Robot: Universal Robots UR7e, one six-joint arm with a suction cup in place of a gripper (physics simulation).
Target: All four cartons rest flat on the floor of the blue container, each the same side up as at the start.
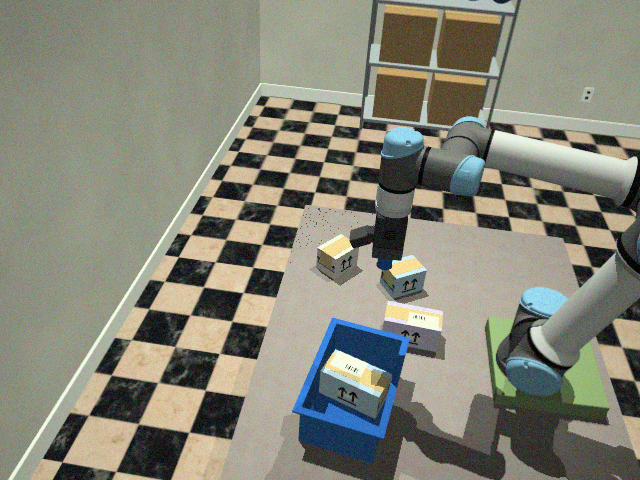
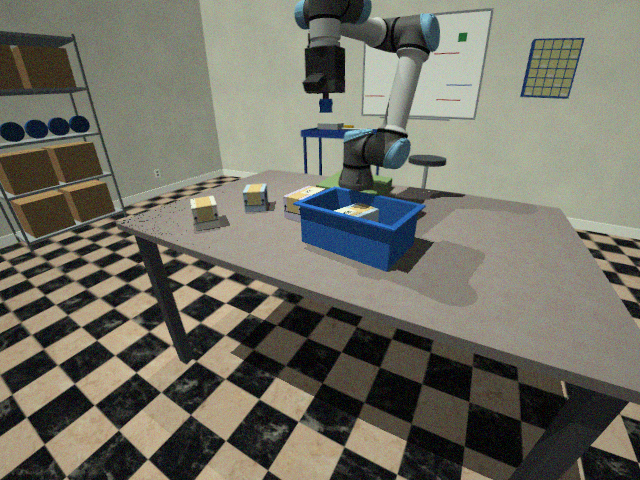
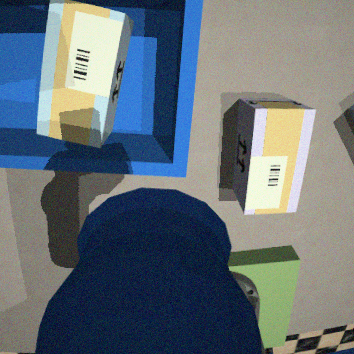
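Seen in the pictures: hand, its tool point: (image 1: 384, 265) (image 2: 325, 112) (image 3: 154, 256); arm's base, origin of its link: (image 2: 355, 184).
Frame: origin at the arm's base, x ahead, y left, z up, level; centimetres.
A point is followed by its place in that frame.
Observation:
A long light-blue carton (image 1: 348, 391) @[x 40.9, y 25.6, z 2.2 cm] (image 2: 364, 210) @[x 37.1, y 24.2, z 5.0 cm] (image 3: 95, 55) @[x 42.5, y 19.5, z 5.0 cm] is inside the blue container (image 1: 336, 434) @[x 40.6, y 37.7, z 2.3 cm] (image 2: 351, 240) @[x 48.9, y 27.2, z 1.2 cm] (image 3: 194, 60) @[x 42.5, y 9.2, z 7.8 cm], arrows up and slightly turned to its walls; its underside is hidden. A lilac carton (image 1: 421, 338) @[x 27.0, y 0.3, z -0.3 cm] (image 2: 294, 206) @[x 37.7, y -2.0, z 0.9 cm] (image 3: 284, 135) @[x 34.3, y -3.3, z 3.7 cm] stands upright on the table beside the container. A small light-blue carton (image 1: 411, 282) @[x 33.1, y -20.9, z 0.2 cm] (image 2: 255, 198) @[x 39.7, y -19.5, z 1.1 cm] and a cream carton (image 1: 337, 258) @[x 56.0, y -20.1, z 3.5 cm] (image 2: 204, 210) @[x 59.8, y -21.1, z 2.4 cm] stand upright farther off. My suction cup (image 1: 384, 264) (image 2: 325, 105) (image 3: 155, 215) is off, holds no carton and hangs high above the table, apart from all cartons.
The container's raised walls lie close to the lilac carton. The arm's base stands on a green plate (image 1: 573, 397) @[x -11.3, y 7.8, z 0.1 cm] (image 3: 280, 300) @[x -0.4, y -12.7, z 0.5 cm] on the table (image 1: 465, 268) @[x 17.8, y -39.2, z -4.2 cm] (image 2: 516, 268) @[x 28.8, y 64.2, z -4.2 cm]. A shelf rack (image 1: 434, 69) stands on the floor beyond the table.

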